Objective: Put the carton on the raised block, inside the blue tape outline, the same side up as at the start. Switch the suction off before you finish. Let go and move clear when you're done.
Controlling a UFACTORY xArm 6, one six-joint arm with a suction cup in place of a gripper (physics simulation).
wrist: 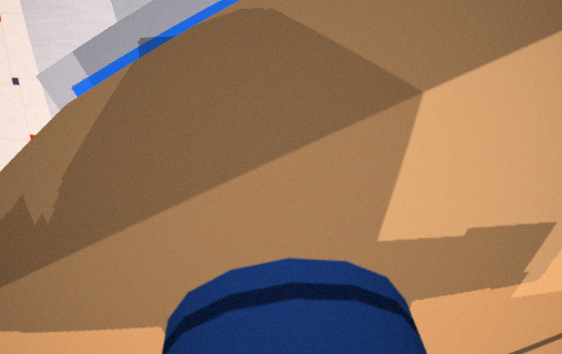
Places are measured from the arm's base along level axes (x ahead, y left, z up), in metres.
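Pixels of known places: hand, tool point: (286,292).
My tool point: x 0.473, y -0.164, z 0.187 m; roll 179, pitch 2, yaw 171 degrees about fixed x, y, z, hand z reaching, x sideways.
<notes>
Behind a point stands the place of what it marks.
The carton (280,210) is brown and fills most of the wrist view, running out of it at the right and bottom. Its upper face, with part of a dark seam at the lower right, and one shaded side face show. My suction cup (292,320), dark blue, is at the bottom centre against the upper face, shut on the carton; its lip is hidden. The blue tape outline (107,73) {x 0.560, y -0.191, z 0.055 m} shows as one strip and a corner at the upper left, right along the carton's lower edge. It lies on the grey raised block (110,47) {x 0.553, y -0.203, z 0.054 m}. The rest of both is hidden behind the carton.
A pale surface (17,35) with thin lines and small red and dark squares lies beyond the block at the far left. A light grey band (65,22) crosses it near the block. Broad shadows fall across the carton and part of the block.
</notes>
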